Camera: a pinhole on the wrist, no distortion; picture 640 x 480 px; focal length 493.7 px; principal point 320.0 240.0 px. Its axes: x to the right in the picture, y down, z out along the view. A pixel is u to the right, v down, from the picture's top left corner.
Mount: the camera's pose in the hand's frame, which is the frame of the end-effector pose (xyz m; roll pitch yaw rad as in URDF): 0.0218 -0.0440 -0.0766 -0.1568 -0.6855 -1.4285
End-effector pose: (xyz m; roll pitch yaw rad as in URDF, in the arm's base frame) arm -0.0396 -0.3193 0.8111 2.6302 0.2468 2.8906
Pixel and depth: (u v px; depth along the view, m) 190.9 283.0 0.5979
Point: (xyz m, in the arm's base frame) 0.0073 0.2231 0.7739
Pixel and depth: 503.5 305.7 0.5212
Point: -0.0193 0.0261 0.4752
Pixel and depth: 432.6 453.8 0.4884
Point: -0.1673 0.0596 0.5461
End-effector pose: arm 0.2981 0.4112 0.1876 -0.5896 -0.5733 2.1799
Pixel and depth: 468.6 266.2 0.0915
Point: 0.2843 0.4302 0.2170
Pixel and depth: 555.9 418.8 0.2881
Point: 0.1444 0.3619 0.4079
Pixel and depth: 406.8 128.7 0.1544
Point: 0.2575 0.3608 0.2164
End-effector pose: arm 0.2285 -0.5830 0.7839 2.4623 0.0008 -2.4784
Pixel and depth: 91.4 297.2 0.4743
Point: -0.0979 -0.3009 0.9452
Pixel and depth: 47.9 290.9 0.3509
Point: -0.0020 -0.3849 0.9411
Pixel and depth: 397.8 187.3 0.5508
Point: -0.0510 -0.2401 0.6184
